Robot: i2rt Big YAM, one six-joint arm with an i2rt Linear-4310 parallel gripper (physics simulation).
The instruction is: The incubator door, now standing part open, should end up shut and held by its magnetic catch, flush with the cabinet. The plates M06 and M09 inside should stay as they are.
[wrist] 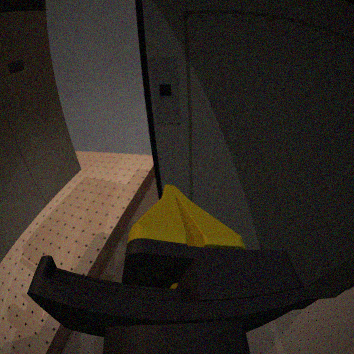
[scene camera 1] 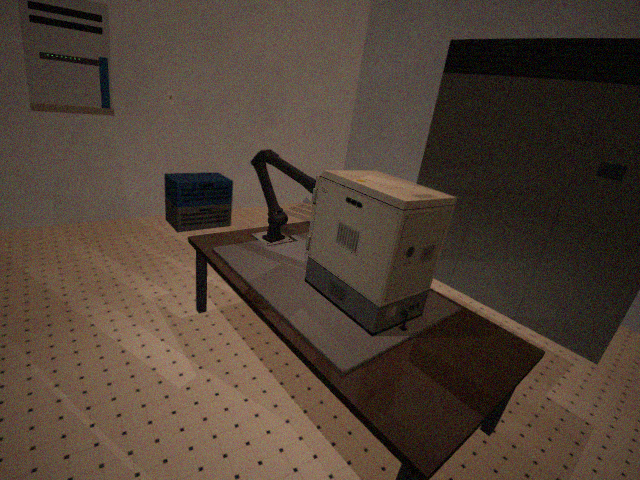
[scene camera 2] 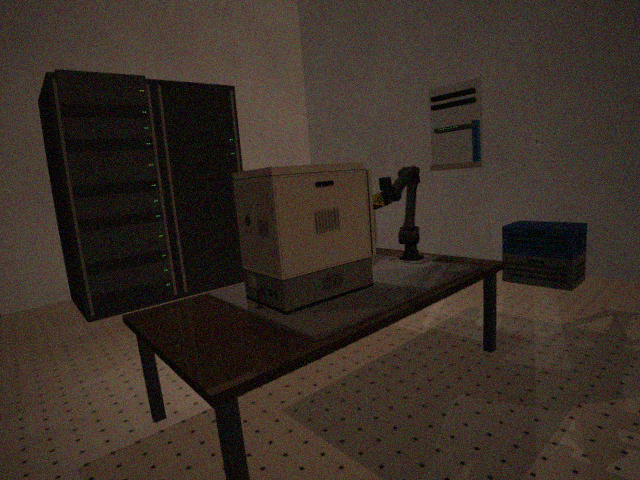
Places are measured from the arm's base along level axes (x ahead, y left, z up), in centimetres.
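Where they show: gripper, fingertip midpoint: [wrist: 167,190] [scene camera 2: 371,203]; arm's base at its link origin: [scene camera 1: 273,238] [scene camera 2: 411,258].
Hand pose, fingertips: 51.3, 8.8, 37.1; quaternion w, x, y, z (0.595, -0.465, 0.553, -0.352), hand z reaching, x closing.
Each offset is from my fingertips to the centre of the thing, as dx, dy, dz. "spot": to the spot under its first point. Level surfaces: height alone.
The pale incubator cabinet @(+22.6, -20.0, -9.4) [scene camera 1: 356,232] [scene camera 2: 323,227] stands on its grey base. Its door @(spot: +0.0, -3.8, +2.3) [wrist: 220,165] shows in the wrist view as a dark panel filling the upper right, with a small black square near its free edge. In scene camera 2 the door [scene camera 2: 374,232] is a thin strip along the cabinet's right side; how wide its gap is I cannot tell. My gripper [scene camera 2: 378,200] [wrist: 167,190] is shut and empty, its yellow fingertips in front of the door, close to or touching it near the free edge. The cabinet hides it in scene camera 1. Plates M06 and M09 are hidden.
The cabinet stands on a grey mat @(dz -37.0) [scene camera 1: 341,356] on the brown table @(dz -38.3) [scene camera 1: 403,403]. The arm's base is at the table's far end, on the door side. A blue and grey crate [scene camera 1: 199,201] [scene camera 2: 544,253] and dark server racks [scene camera 2: 155,191] stand beyond the table.
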